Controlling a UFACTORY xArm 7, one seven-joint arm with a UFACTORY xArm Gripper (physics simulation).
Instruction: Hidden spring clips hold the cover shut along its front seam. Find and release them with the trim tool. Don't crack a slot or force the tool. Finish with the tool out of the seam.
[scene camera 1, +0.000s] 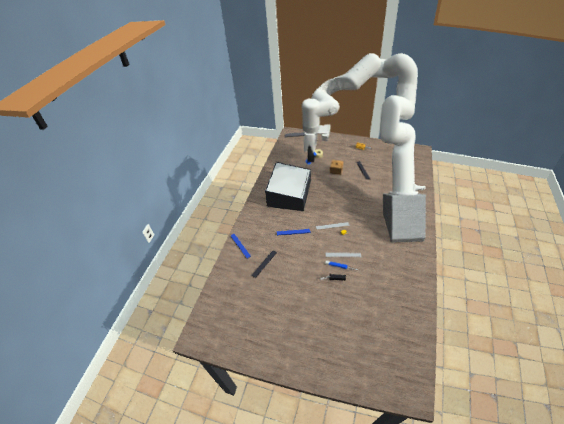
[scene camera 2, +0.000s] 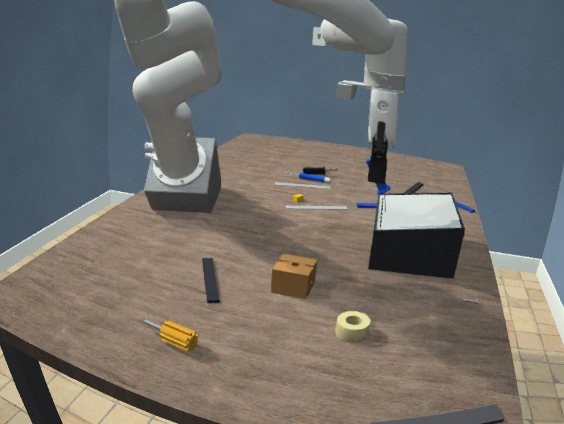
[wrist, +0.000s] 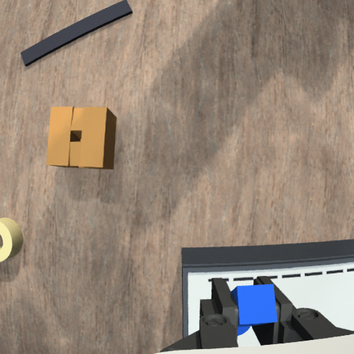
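Where they show: gripper, fingertip midpoint: (scene camera 1: 311, 159) (scene camera 2: 376, 180); arm's base, origin of the base link: (scene camera 1: 403, 194) (scene camera 2: 179, 163).
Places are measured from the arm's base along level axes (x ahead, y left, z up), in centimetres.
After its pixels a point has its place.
A black box (scene camera 1: 286, 199) @(x 52.5, y 4.1, z -5.0 cm) (scene camera 2: 415, 251) @(x 52.0, y -17.5, z -6.8 cm) (wrist: 270, 254) has a white cover (scene camera 1: 290, 181) @(x 52.0, y -5.9, z -2.8 cm) (scene camera 2: 422, 212) @(x 53.6, y -7.9, z -2.5 cm) (wrist: 320, 302). A seam row of dark slots (scene camera 2: 381, 215) @(x 45.0, y -8.6, z -3.9 cm) (wrist: 295, 276) runs along one cover edge. My gripper (scene camera 1: 310, 156) @(x 42.9, y -14.0, z 4.7 cm) (scene camera 2: 378, 173) @(x 42.9, y -14.0, z 4.7 cm) (wrist: 237, 301) is shut on the blue handle of the trim tool (scene camera 1: 308, 162) @(x 44.2, y -13.3, z 3.5 cm) (scene camera 2: 383, 188) @(x 44.3, y -14.9, z 3.7 cm) (wrist: 257, 306). In the wrist view the handle is over the cover, beside the slot row near the box's left corner. The tool's blade cannot be made out, so I cannot tell whether its tip touches a slot. No clips are visible.
A brown block (scene camera 1: 336, 167) @(x 30.7, y -24.1, z -7.3 cm) (scene camera 2: 294, 276) @(x 31.0, y -29.8, z -7.8 cm) (wrist: 82, 137), a tape roll (scene camera 2: 353, 326) @(x 41.3, y -40.4, z -9.1 cm) (wrist: 11, 240) and an orange screwdriver (scene camera 1: 360, 146) @(x 17.9, y -47.0, z -9.5 cm) (scene camera 2: 178, 335) @(x 18.3, y -49.4, z -8.9 cm) lie near the box. Blue, grey and dark bars, a yellow cube (scene camera 1: 343, 232) @(x 25.5, y 16.3, z -10.4 cm) (scene camera 2: 298, 198) @(x 25.5, y 14.9, z -10.8 cm) and two more hand tools lie beyond it.
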